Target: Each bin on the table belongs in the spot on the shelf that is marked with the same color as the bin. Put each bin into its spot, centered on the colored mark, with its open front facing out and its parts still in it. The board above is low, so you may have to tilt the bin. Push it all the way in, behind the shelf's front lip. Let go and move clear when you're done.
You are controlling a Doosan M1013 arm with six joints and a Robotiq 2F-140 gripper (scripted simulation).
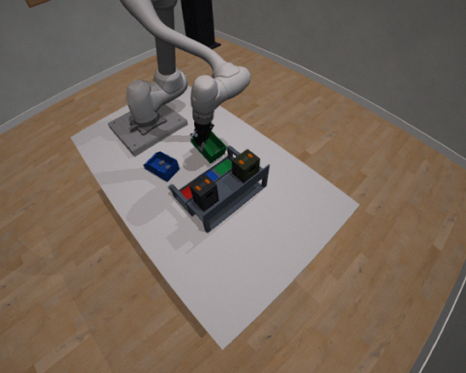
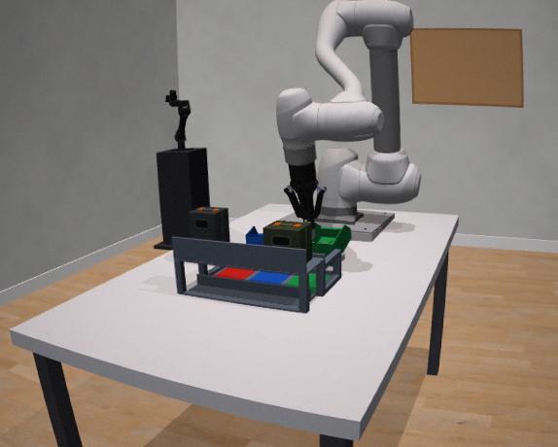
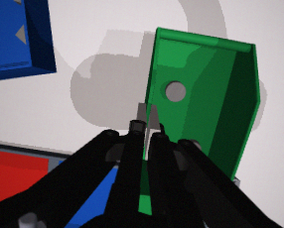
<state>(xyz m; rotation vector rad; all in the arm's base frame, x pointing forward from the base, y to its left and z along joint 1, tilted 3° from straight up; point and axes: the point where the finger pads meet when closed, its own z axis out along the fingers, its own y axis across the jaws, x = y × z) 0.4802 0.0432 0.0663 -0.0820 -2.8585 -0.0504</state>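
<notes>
Now: the green bin 50 mm to the left of my hand, 40 mm below it and 10 mm behind it. The rest, counted from my hand: blue bin: 190 mm to the right, 120 mm behind, 80 mm below; red mark: 190 mm to the right, 160 mm ahead, 110 mm below; blue mark: 170 mm ahead, 110 mm below, 80 mm to the right.
</notes>
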